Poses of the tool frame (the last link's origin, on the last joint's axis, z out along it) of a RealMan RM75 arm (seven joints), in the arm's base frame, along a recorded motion.
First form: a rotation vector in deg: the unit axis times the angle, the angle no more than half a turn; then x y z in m.
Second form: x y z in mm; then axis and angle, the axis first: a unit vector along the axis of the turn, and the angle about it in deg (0 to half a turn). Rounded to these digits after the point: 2 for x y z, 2 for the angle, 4 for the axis.
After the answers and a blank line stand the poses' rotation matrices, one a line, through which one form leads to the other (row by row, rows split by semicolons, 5 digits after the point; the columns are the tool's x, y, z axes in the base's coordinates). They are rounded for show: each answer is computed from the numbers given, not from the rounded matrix.
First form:
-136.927 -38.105 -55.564 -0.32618 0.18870 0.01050
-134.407 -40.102 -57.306 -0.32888 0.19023 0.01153
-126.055 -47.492 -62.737 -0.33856 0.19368 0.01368
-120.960 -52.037 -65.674 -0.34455 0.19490 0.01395
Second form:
-326.18 188.70 10.50 -0.8973 -0.2497 -0.3641 152.61
-328.88 190.23 11.53 -0.8871 -0.2647 -0.3782 151.52
-338.56 193.68 13.68 -0.8483 -0.3196 -0.4222 148.60
-344.55 194.90 13.95 -0.8220 -0.3536 -0.4463 147.15

0.63202 0.59049 0.50187; 0.25543 -0.77015 0.58448; 0.73165 -0.24121 -0.63758
0.59960 0.62152 0.50418; 0.26078 -0.74734 0.61113; 0.75662 -0.23496 -0.61018
0.48028 0.72250 0.49731; 0.28254 -0.66420 0.69210; 0.83036 -0.19190 -0.52314
0.40334 0.77703 0.48325; 0.29279 -0.60995 0.73637; 0.86694 -0.15552 -0.47353

